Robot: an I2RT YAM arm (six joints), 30 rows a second.
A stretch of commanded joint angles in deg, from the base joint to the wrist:
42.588, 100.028, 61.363, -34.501, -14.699, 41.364
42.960, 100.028, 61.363, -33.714, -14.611, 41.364
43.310, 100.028, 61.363, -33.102, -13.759, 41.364
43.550, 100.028, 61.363, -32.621, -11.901, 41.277
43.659, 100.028, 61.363, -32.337, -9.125, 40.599
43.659, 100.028, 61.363, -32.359, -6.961, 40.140
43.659, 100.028, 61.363, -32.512, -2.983, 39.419
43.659, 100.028, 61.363, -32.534, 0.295, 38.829
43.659, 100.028, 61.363, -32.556, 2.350, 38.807
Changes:
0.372, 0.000, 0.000, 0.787, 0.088, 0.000
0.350, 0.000, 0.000, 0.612, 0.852, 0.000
0.240, 0.000, 0.000, 0.481, 1.858, -0.087
0.109, 0.000, 0.000, 0.284, 2.776, -0.678
0.000, 0.000, 0.000, -0.022, 2.164, -0.459
0.000, 0.000, 0.000, -0.153, 3.978, -0.721
0.000, 0.000, 0.000, -0.022, 3.278, -0.590
0.000, 0.000, 0.000, -0.022, 2.055, -0.022

